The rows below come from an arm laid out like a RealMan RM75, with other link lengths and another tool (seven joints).
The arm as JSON. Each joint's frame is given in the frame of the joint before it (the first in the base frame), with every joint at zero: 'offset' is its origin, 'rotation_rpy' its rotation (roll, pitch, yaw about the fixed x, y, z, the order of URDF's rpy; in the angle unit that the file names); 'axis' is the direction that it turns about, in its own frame. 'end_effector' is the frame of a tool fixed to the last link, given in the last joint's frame.
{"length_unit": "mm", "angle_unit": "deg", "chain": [
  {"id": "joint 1", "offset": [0.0, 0.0, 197.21], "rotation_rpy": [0.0, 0.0, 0.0], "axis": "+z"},
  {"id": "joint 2", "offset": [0.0, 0.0, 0.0], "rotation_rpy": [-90.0, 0.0, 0.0], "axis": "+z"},
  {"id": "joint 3", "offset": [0.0, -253.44, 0.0], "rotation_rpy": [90.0, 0.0, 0.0], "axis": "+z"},
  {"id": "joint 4", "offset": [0.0, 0.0, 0.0], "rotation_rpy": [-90.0, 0.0, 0.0], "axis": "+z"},
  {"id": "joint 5", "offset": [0.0, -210.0, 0.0], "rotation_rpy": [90.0, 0.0, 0.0], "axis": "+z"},
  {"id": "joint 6", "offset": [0.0, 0.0, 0.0], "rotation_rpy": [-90.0, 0.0, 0.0], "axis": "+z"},
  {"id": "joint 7", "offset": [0.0, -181.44, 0.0], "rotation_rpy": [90.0, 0.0, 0.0], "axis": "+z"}
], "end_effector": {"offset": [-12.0, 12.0, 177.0], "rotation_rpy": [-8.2, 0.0, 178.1]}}
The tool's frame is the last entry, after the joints.
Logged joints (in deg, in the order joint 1, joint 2, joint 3, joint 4, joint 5, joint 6, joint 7), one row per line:
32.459 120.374 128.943 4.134 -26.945 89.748 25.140
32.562 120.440 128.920 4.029 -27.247 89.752 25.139
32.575 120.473 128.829 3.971 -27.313 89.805 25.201
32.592 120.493 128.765 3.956 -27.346 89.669 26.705
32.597 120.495 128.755 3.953 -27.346 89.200 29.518
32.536 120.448 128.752 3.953 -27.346 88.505 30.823
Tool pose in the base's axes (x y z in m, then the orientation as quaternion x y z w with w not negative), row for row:
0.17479 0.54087 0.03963 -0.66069 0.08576 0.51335 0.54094
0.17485 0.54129 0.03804 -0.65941 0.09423 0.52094 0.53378
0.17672 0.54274 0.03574 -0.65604 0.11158 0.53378 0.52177
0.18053 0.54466 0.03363 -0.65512 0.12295 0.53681 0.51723
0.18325 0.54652 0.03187 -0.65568 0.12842 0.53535 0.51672
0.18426 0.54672 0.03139 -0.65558 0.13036 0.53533 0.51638
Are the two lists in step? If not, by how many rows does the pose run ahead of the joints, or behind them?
The pose runs 2 rows ahead of the joints: the pose in row i belongs to the joints in row i + 2.
